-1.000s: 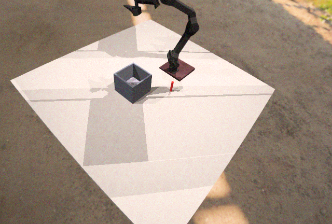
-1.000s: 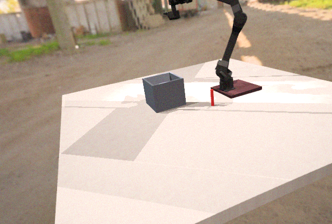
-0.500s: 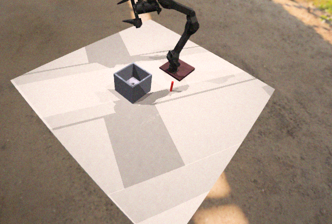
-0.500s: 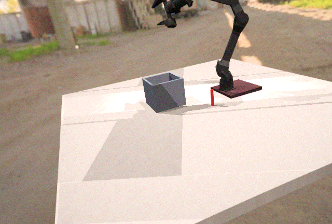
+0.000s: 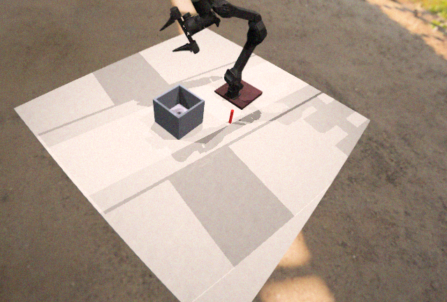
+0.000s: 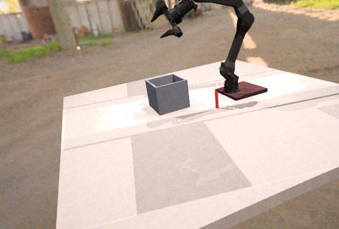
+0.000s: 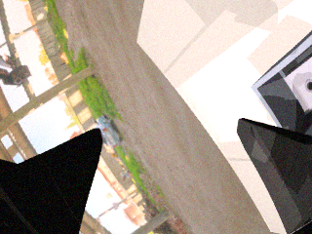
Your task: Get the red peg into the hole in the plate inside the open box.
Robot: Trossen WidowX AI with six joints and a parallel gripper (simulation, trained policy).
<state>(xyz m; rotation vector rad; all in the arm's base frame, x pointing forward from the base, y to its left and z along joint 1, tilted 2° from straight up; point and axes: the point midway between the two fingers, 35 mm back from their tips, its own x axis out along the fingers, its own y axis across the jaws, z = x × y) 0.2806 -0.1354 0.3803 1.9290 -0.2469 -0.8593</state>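
Now: gripper tip 150 mm past the red peg, 270 mm to the right of it and 330 mm above it. Round my gripper tip: plate 20 mm ahead, 100 mm to the left, 320 mm below.
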